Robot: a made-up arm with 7 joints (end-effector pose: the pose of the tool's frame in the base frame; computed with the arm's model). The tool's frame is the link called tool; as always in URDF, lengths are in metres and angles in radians.
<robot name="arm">
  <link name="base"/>
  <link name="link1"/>
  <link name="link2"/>
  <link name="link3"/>
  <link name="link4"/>
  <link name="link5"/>
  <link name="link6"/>
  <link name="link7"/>
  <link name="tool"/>
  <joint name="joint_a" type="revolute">
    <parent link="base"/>
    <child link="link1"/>
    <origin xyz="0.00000 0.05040 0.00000"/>
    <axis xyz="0 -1 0"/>
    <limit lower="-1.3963" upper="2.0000"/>
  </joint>
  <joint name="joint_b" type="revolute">
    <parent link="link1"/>
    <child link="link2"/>
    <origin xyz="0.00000 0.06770 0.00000"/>
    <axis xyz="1 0 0"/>
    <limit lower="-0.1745" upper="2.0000"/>
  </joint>
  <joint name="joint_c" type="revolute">
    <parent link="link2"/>
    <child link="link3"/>
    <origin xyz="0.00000 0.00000 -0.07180"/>
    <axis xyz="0 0 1"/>
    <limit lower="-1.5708" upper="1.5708"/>
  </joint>
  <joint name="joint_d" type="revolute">
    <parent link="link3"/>
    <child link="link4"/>
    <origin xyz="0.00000 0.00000 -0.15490"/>
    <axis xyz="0 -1 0"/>
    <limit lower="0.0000" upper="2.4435"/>
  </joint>
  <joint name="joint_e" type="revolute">
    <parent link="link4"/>
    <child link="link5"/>
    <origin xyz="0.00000 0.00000 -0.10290"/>
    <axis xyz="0 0 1"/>
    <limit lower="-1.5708" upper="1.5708"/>
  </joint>
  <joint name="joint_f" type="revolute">
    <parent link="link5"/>
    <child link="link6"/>
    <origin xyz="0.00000 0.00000 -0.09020"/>
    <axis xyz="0 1 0"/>
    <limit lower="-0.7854" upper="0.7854"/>
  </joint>
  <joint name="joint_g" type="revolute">
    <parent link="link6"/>
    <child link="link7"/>
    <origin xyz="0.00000 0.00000 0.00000"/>
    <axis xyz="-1 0 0"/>
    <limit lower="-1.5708" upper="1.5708"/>
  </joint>
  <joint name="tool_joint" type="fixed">
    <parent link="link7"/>
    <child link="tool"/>
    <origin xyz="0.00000 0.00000 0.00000"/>
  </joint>
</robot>
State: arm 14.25 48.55 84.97 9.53 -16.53 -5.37 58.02
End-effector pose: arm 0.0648 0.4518 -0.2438 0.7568 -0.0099 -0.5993 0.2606
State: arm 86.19 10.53 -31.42 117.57 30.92 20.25 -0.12
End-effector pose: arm 0.1607 0.0555 0.1357 0.0708 -0.1798 -0.9145 -0.3555
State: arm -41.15 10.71 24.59 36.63 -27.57 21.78 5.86
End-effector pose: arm -0.1620 0.2361 -0.3446 0.9502 0.1660 0.2529 -0.0754
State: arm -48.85 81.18 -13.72 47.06 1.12 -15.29 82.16
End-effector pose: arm 0.0241 0.4670 -0.1614 0.7667 -0.2810 0.3674 -0.4453
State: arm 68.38 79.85 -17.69 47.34 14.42 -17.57 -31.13
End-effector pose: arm 0.1479 0.4625 0.0869 0.2092 0.6486 -0.7116 0.1710
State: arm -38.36 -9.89 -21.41 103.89 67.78 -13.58 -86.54
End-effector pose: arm 0.0339 0.0197 -0.2384 0.7340 0.1251 0.0571 0.6651
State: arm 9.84 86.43 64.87 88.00 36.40 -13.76 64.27
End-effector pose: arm 0.0534 0.3620 0.1715 0.2590 0.3507 -0.7221 -0.5371
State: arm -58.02 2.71 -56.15 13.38 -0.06 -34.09 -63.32
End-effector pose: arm -0.3396 0.1006 -0.2414 0.9366 0.1521 -0.0800 -0.3052
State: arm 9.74 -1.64 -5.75 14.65 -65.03 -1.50 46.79
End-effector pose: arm 0.1178 0.1014 -0.3990 0.7653 -0.2303 0.0439 -0.5994
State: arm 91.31 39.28 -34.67 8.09 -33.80 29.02 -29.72
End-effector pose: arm 0.3327 0.3707 0.0300 0.5456 0.7828 -0.2962 0.0427
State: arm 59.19 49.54 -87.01 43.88 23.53 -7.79 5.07
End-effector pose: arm 0.2948 0.3097 -0.1677 0.7224 0.2457 -0.4362 -0.4769
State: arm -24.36 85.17 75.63 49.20 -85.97 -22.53 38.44
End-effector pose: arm 0.0790 0.4816 0.0865 0.6295 0.6255 0.1636 -0.4310
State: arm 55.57 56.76 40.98 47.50 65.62 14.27 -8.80
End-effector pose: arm 0.1578 0.4680 0.0221 0.2513 -0.0923 -0.7951 0.5442
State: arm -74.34 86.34 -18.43 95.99 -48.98 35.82 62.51
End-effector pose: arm -0.0219 0.3204 -0.1953 0.4477 0.0128 0.5217 -0.7261
